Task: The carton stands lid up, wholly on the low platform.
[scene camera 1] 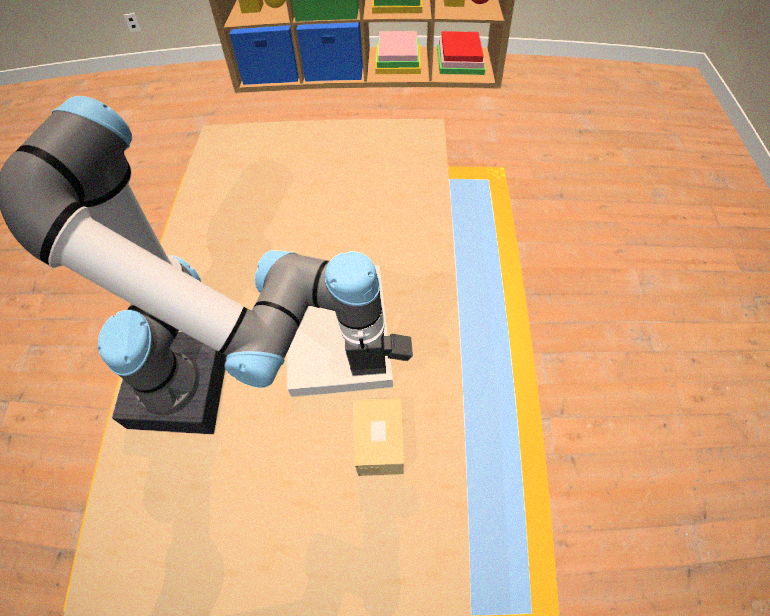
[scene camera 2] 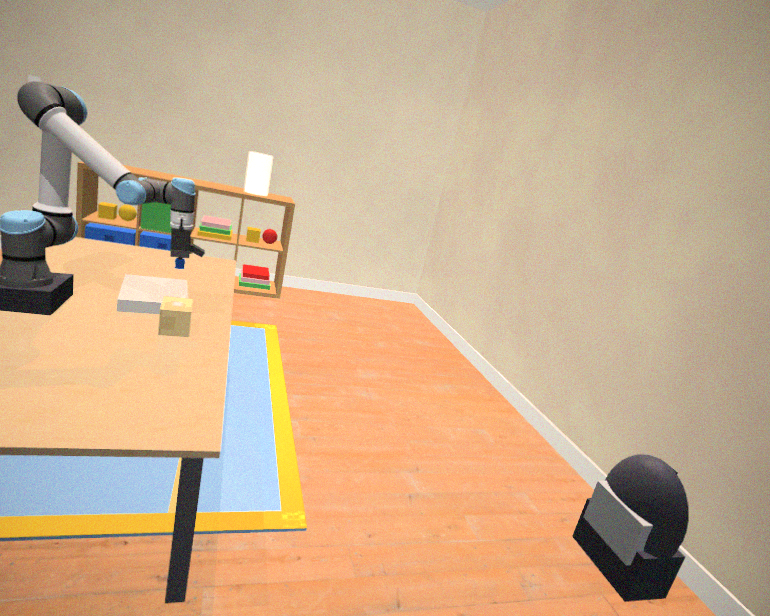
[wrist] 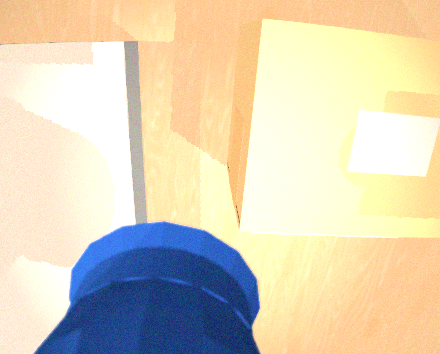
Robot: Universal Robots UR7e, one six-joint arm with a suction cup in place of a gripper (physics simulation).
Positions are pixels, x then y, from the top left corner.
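Low platform: visible in scene camera 1 [317, 363], scene camera 2, the wrist view. Same spot on the platform: [scene camera 2: 139, 294] and [wrist: 42, 300].
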